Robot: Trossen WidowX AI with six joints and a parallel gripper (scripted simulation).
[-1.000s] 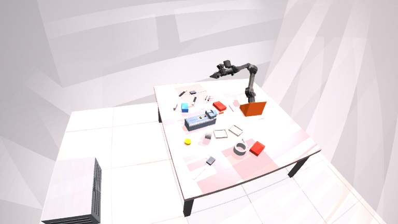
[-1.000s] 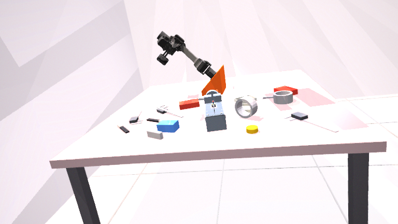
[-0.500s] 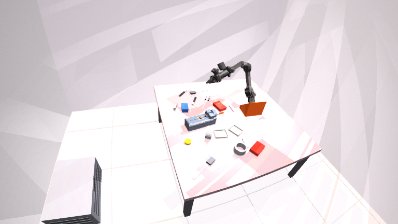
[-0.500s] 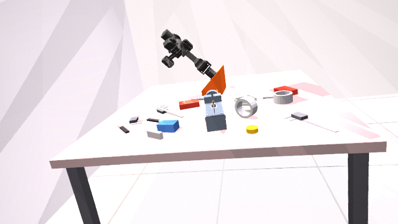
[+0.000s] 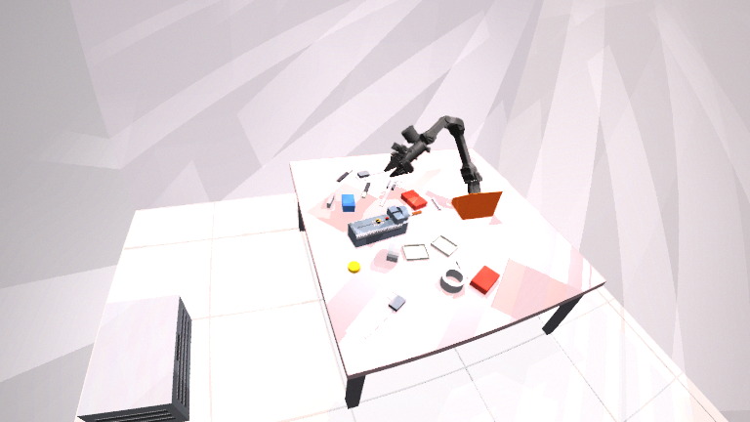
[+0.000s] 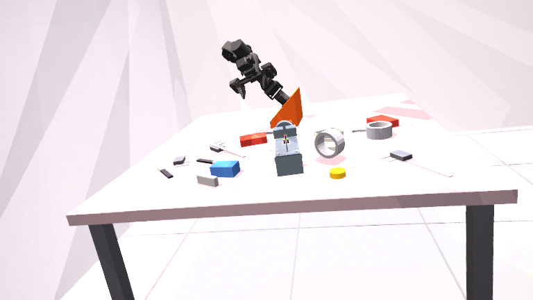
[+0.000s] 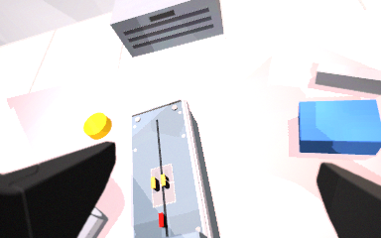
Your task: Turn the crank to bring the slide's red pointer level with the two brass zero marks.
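My gripper tip is 18 cm above the red pointer, 10 cm to the right of it and 1 cm short of it. Also, from my gripper tip: orange handle: 16 cm below, 13 cm behind, 11 cm to the left; then yellow disc: 28 cm to the left, 25 cm below, 21 cm ahead; then blue block: 24 cm below, 13 cm ahead, 12 cm to the right.
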